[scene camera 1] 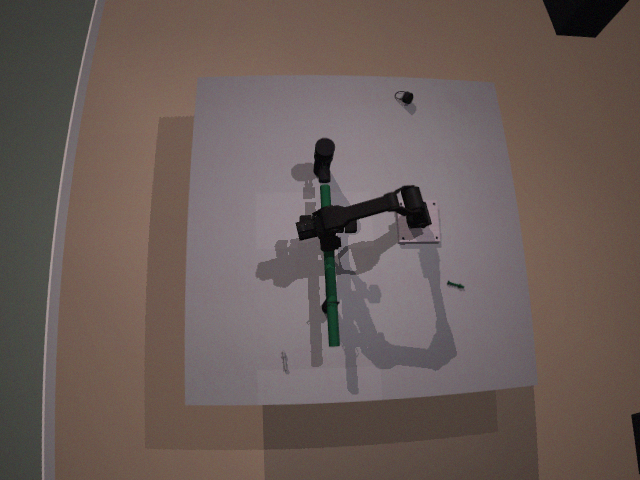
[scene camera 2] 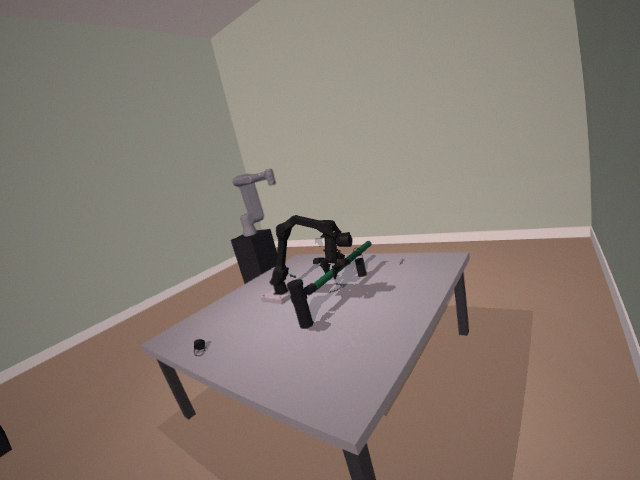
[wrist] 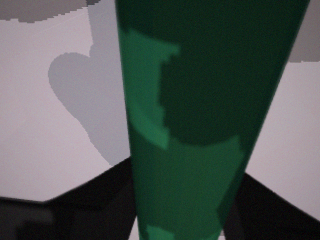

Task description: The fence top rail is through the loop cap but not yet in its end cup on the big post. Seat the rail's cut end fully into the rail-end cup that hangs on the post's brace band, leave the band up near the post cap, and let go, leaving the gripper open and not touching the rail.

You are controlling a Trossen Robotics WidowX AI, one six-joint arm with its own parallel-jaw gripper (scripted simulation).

Observation:
In view: my gripper (wrist: 181, 162) and a green top rail (scene camera 1: 329, 261).
The green top rail shows as well in the wrist view (wrist: 197, 88).

